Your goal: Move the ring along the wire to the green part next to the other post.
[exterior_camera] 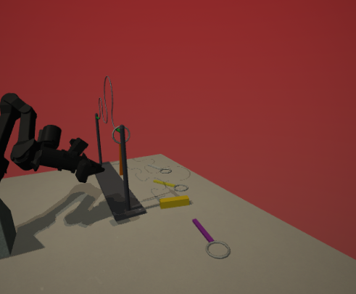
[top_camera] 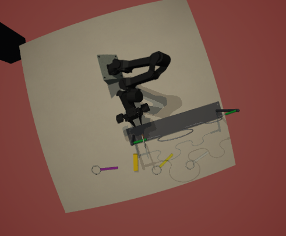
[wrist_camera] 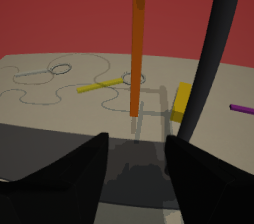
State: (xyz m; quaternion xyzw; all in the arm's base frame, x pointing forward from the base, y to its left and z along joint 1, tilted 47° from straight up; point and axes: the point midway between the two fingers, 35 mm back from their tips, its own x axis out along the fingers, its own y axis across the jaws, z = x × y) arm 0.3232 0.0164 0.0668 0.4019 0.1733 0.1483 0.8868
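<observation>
My gripper tip is 70 mm below the orange-handled ring, 70 mm short of it and 10 mm to the right of it. Round my gripper tip: purple-handled ring: 310 mm to the right, 230 mm ahead, 160 mm below; then yellow-handled ring: 310 mm ahead, 160 mm below, 70 mm to the left; then yellow block: 240 mm ahead, 150 mm below, 80 mm to the right.
</observation>
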